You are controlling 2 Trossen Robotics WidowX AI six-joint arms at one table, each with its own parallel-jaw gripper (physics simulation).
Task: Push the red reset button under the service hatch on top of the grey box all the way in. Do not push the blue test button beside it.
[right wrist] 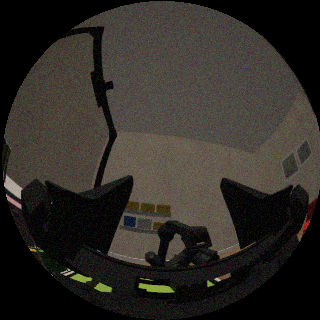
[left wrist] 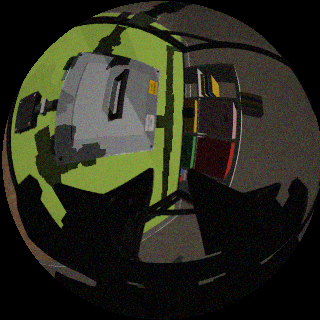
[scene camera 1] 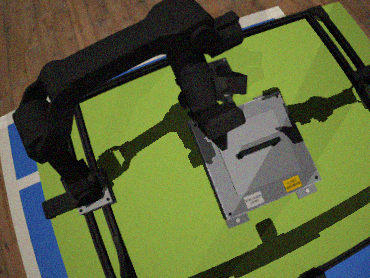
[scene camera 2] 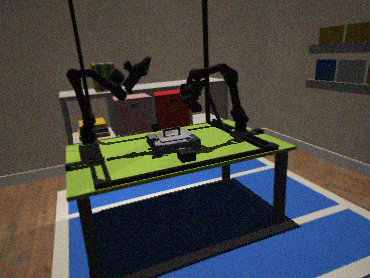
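The grey box [scene camera 1: 220, 192] [scene camera 2: 175, 143] [left wrist: 142, 72] lies on the green table. Its service hatch [scene camera 1: 250, 167] [left wrist: 92, 100] looks shut, with a black handle [scene camera 1: 258, 147] [scene camera 2: 171, 132] [left wrist: 118, 95] standing up from it. The red reset button and the blue test button do not show in any view. My left gripper [scene camera 1: 223, 143] [scene camera 2: 197, 107] [left wrist: 170, 172] is partly open and empty, above the table; in scene camera 1 it overlaps the box's upper left part. My right gripper [scene camera 2: 148, 60] [right wrist: 178, 182] is wide open and empty, high up and turned away from the box.
A black block [scene camera 2: 187, 155] [left wrist: 27, 112] stands beside the box. Black rails run along the table [scene camera 2: 80, 185] edges. A shelf unit [scene camera 2: 75, 93] with red and pink bins stands behind the table. Shadows of the arms fall across the table and box.
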